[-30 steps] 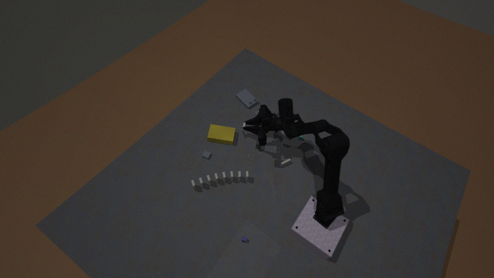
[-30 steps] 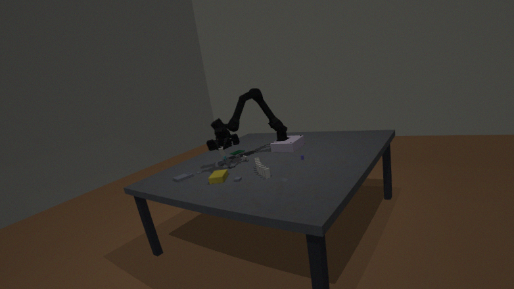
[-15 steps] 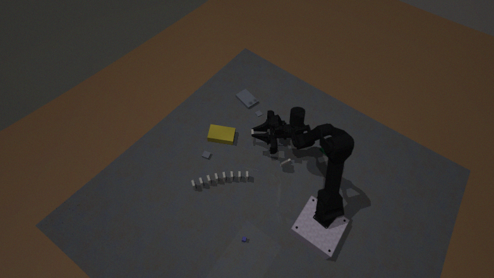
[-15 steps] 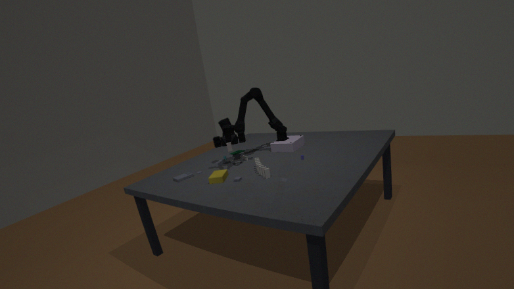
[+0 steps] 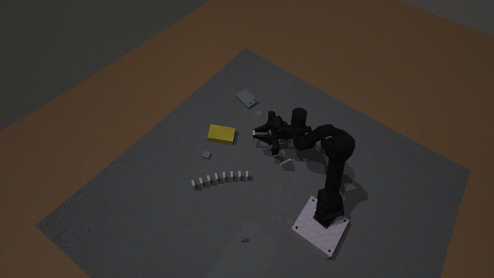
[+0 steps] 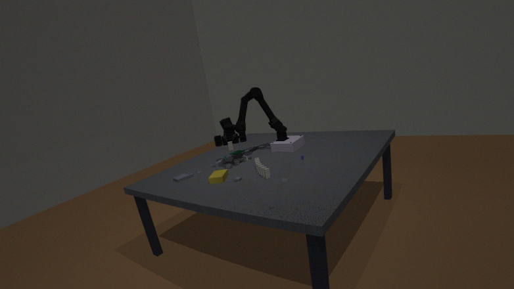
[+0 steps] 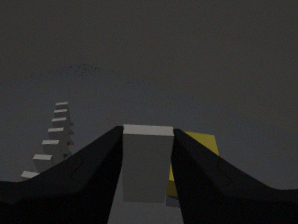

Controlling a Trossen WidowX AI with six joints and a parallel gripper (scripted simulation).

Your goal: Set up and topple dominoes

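Right now my gripper tip is 150 mm short of the yellow block, 140 mm above it and 30 mm to the right of it. Also, from my gripper tip: small grey cube: 150 mm to the left, 150 mm below, 120 mm ahead; small grey square: 200 mm to the right, 160 mm below, 120 mm ahead; grey bar: 190 mm to the right, 150 mm below, 40 mm behind.
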